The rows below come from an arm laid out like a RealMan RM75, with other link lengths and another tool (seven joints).
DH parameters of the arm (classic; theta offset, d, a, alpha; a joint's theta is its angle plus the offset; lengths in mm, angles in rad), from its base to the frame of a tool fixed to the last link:
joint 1: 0 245.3 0 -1.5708
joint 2: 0 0 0 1.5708
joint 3: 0 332.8 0 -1.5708
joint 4: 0 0 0 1.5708
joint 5: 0 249.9 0 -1.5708
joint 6: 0 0 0 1.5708
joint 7: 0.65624 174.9 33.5 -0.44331
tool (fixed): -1.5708 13.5 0 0
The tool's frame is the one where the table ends.
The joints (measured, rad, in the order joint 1, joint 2, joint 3, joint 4, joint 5, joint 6, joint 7), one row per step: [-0.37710, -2.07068, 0.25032, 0.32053, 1.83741, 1.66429, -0.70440]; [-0.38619, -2.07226, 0.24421, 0.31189, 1.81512, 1.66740, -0.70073]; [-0.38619, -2.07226, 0.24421, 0.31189, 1.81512, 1.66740, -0.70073]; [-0.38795, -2.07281, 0.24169, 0.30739, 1.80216, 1.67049, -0.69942]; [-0.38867, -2.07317, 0.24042, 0.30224, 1.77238, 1.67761, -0.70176]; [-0.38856, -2.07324, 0.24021, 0.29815, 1.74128, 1.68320, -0.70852]
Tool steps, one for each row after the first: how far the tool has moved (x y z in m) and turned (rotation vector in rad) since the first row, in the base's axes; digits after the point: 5 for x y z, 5 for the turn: [0.00419, 0.00442, 0.00224, 0.02181, -0.01945, -0.00432]; [0.00419, 0.00442, 0.00224, 0.02181, -0.01945, -0.00432]; [0.00553, 0.00557, 0.00377, 0.03354, -0.03080, -0.00459]; [0.00720, 0.00724, 0.00815, 0.05669, -0.05382, -0.00295]; [0.00821, 0.00888, 0.01301, 0.07842, -0.07821, 0.00209]
